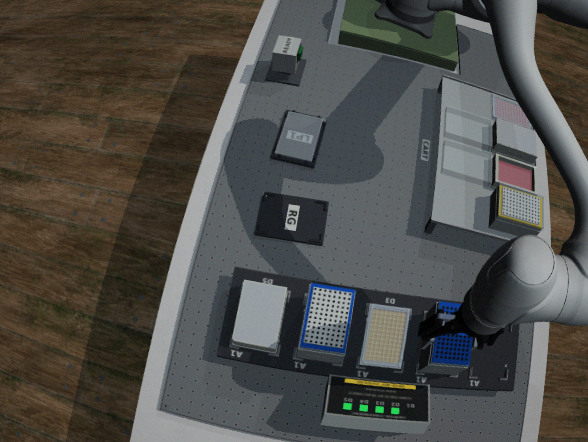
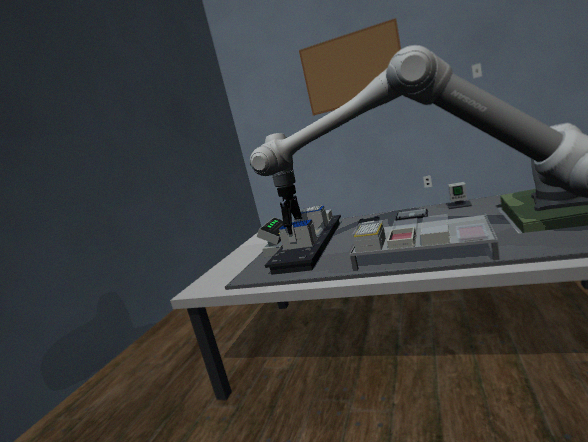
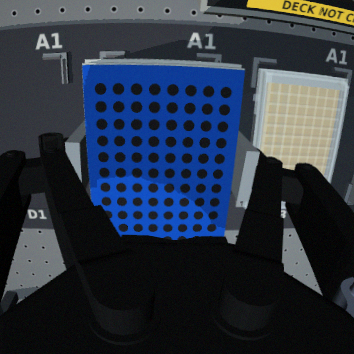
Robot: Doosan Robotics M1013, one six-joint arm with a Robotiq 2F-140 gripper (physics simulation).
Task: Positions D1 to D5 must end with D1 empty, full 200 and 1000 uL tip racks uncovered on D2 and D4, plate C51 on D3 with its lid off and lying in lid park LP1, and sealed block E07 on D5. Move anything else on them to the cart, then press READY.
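Where they show: gripper, between the fingertips: (image 2: 296, 238); arm's base, origin of its link: (image 1: 408, 12) (image 2: 562, 199).
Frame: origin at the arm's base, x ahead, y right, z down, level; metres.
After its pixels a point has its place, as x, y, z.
Note:
My gripper (image 1: 453, 336) @(0.951, -0.329, -0.032) (image 2: 295, 228) @(0.951, -0.329, -0.032) (image 3: 159, 134) @(0.951, -0.329, -0.032) is shut on the blue-topped tip rack (image 1: 450, 354) @(0.985, -0.331, -0.094) (image 2: 303, 237) @(0.899, -0.361, -0.044) (image 3: 160, 132) @(0.969, -0.333, -0.094) at D2, one pad on each long side. The rack's holes look dark; it sits level at D2. D1 beside it bears no labware. A plate (image 1: 386, 336) @(0.968, -0.206, -0.017) (image 3: 301, 117) @(0.991, -0.214, -0.016) with cream wells and no visible lid is on D3. A blue-rimmed rack (image 1: 329, 317) @(0.995, -0.087, -0.098) with a white, dark-dotted top is on D4. A pale block (image 1: 261, 313) @(1.019, 0.034, -0.042) is on D5. A clear lid (image 1: 299, 136) @(0.581, 0.130, 0.029) lies in LP1. The READY box (image 1: 286, 56) @(0.410, 0.236, -0.049) (image 2: 457, 191) @(0.372, 0.210, -0.030) has a green button.
The cart (image 1: 457, 216) @(0.653, -0.275, -0.012) holds a yellow-rimmed rack (image 1: 520, 206) @(0.606, -0.411, -0.083) (image 2: 369, 236) @(0.575, -0.477, -0.068), a red reservoir (image 1: 515, 174) @(0.482, -0.401, -0.028), a pale block (image 1: 515, 137) @(0.389, -0.379, -0.055), a pink plate (image 1: 510, 111) @(0.282, -0.362, -0.029) and two clear lids. The RG nest (image 1: 270, 215) @(0.790, 0.112, 0.040) is on the table. A status panel (image 1: 375, 424) @(1.156, -0.245, -0.078) shows green lights for D2 to D5.

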